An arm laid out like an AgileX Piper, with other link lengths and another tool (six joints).
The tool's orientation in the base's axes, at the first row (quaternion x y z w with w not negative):
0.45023 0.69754 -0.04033 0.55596
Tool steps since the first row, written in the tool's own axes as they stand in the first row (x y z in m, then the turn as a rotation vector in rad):
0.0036 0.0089 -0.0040 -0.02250 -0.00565 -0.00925
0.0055 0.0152 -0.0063 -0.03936 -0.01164 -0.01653
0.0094 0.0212 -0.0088 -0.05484 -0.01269 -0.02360
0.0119 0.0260 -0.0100 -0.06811 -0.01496 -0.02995
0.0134 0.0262 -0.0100 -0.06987 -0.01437 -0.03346
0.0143 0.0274 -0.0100 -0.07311 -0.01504 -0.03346
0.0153 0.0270 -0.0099 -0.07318 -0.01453 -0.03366
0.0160 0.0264 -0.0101 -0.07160 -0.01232 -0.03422
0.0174 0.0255 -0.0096 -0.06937 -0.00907 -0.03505
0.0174 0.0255 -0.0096 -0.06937 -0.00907 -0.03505
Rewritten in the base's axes. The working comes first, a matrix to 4 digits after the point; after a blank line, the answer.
The tool's axes in the first row as the columns of a matrix, in the base's axes (used below as rounded here):
0.0236 0.6730 0.7393
0.5833 0.5913 -0.5569
-0.8119 0.4444 -0.3786

0.0031 0.0096 0.0025 -0.01117 -0.01131 0.01926
0.0057 0.0157 0.0047 -0.02098 -0.02064 0.03304
0.0080 0.0229 0.0051 -0.02728 -0.02635 0.04782
0.0104 0.0279 0.0057 -0.03382 -0.03190 0.05999
0.0106 0.0289 0.0045 -0.03606 -0.03062 0.06301
0.0114 0.0301 0.0044 -0.03658 -0.03290 0.06534
0.0112 0.0304 0.0033 -0.03639 -0.03253 0.06570
0.0107 0.0306 0.0026 -0.03528 -0.02999 0.06561
0.0105 0.0306 0.0008 -0.03365 -0.02631 0.06556
0.0105 0.0306 0.0008 -0.03365 -0.02631 0.06556

